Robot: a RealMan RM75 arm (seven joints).
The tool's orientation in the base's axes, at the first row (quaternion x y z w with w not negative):
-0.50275 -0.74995 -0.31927 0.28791
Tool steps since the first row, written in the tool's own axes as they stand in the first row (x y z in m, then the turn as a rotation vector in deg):
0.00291 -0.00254 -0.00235 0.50 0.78 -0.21
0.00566 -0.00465 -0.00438 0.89 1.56 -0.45
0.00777 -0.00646 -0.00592 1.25 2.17 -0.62
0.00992 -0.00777 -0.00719 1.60 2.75 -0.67
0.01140 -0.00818 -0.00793 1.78 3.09 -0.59
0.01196 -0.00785 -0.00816 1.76 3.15 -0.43
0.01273 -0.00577 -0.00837 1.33 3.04 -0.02
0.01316 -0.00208 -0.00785 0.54 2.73 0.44
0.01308 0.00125 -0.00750 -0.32 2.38 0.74
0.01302 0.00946 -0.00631 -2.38 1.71 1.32
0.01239 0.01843 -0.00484 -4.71 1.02 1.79
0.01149 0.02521 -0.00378 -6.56 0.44 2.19
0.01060 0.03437 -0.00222 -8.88 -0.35 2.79
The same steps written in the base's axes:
-0.00308 -0.00088 0.00319 0.59 0.35 0.66
-0.00574 -0.00149 0.00614 1.22 0.62 1.25
-0.00796 -0.00200 0.00836 1.69 0.87 1.74
-0.00975 -0.00213 0.01053 2.13 1.20 2.15
-0.01054 -0.00197 0.01203 2.38 1.46 2.30
-0.01039 -0.00173 0.01266 2.42 1.59 2.19
-0.00867 -0.00085 0.01377 2.42 1.63 1.59
-0.00541 0.00087 0.01446 2.33 1.44 0.65
-0.00230 0.00206 0.01481 2.26 1.08 -0.26
0.00529 0.00533 0.01557 2.24 0.15 -2.30
0.01375 0.00870 0.01587 2.31 -1.01 -4.48
0.02029 0.01097 0.01581 2.33 -1.93 -6.24
0.02900 0.01433 0.01589 2.28 -3.02 -8.51

